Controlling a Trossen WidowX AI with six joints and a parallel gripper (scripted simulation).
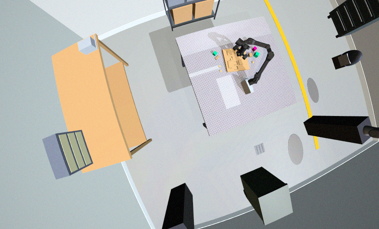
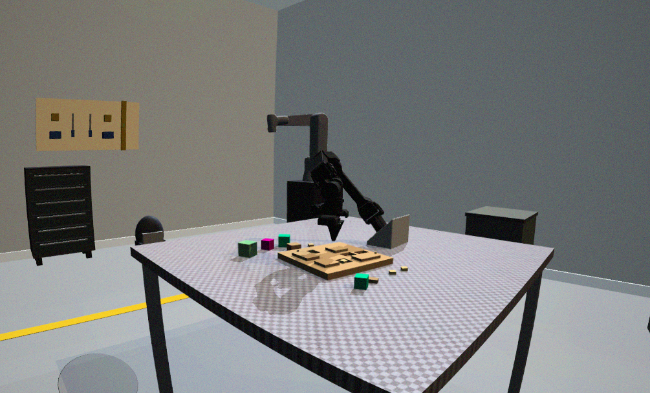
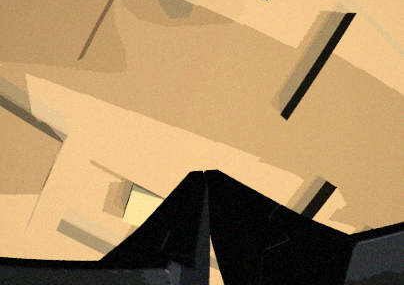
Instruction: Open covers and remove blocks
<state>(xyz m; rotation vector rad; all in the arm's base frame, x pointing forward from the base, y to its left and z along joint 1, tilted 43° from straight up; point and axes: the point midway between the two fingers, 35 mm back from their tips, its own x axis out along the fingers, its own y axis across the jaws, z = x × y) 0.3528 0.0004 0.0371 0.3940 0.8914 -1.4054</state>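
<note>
The puzzle board lies 10 mm to the left of my gripper tip and 60 mm below it. Also, from my gripper tip: magenta block 10 mm ahead, 310 mm to the right, 60 mm below; light green block 130 mm ahead, 300 mm to the right, 50 mm below.
</note>
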